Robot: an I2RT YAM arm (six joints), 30 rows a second.
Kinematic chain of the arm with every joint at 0, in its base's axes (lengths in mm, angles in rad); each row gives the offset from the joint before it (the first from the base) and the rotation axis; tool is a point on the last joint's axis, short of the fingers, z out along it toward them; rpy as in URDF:
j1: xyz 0 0 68 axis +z
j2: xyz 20 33.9 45.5 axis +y
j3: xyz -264 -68.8 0 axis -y
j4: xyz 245 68.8 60 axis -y
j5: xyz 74 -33.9 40.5 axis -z
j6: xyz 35.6 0 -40.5 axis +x
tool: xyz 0 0 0 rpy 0 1.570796 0
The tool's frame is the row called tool.
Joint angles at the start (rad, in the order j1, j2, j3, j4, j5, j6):
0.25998 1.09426 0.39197 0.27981 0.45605 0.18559
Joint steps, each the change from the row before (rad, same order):
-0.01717 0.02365 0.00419 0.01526 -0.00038 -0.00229
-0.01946 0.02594 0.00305 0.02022 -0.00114 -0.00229
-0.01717 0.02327 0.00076 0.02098 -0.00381 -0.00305
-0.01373 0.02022 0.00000 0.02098 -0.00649 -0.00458
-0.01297 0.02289 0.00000 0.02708 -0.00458 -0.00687
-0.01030 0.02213 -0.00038 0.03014 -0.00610 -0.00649
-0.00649 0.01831 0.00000 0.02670 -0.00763 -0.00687
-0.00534 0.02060 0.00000 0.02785 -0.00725 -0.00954
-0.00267 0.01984 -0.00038 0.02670 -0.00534 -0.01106
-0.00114 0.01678 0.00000 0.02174 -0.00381 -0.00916
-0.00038 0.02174 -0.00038 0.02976 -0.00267 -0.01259
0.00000 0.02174 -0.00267 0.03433 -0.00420 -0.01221
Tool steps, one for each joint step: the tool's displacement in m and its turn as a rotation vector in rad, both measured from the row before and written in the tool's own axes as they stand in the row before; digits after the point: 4 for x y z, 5 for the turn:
0.0003 -0.0020 0.0048 0.01627 0.00397 0.00221
0.0005 -0.0024 0.0053 0.01737 0.00285 0.00379
0.0010 -0.0022 0.0047 0.01241 0.00233 0.00272
0.0009 -0.0016 0.0040 0.00621 0.00072 0.00091
0.0008 -0.0014 0.0043 0.00686 -0.00268 -0.00021
0.0007 -0.0008 0.0039 0.00242 -0.00560 0.00056
0.0004 -0.0001 0.0030 -0.00269 -0.00620 -0.00100
0.0008 0.0002 0.0032 -0.00317 -0.00534 -0.00464
0.0010 0.0006 0.0028 -0.00361 -0.00506 -0.00749
0.0009 0.0007 0.0023 -0.00329 -0.00398 -0.00678
0.0012 0.0011 0.0028 -0.00311 -0.00664 -0.00943
0.0016 0.0011 0.0025 -0.00513 -0.00863 -0.00830

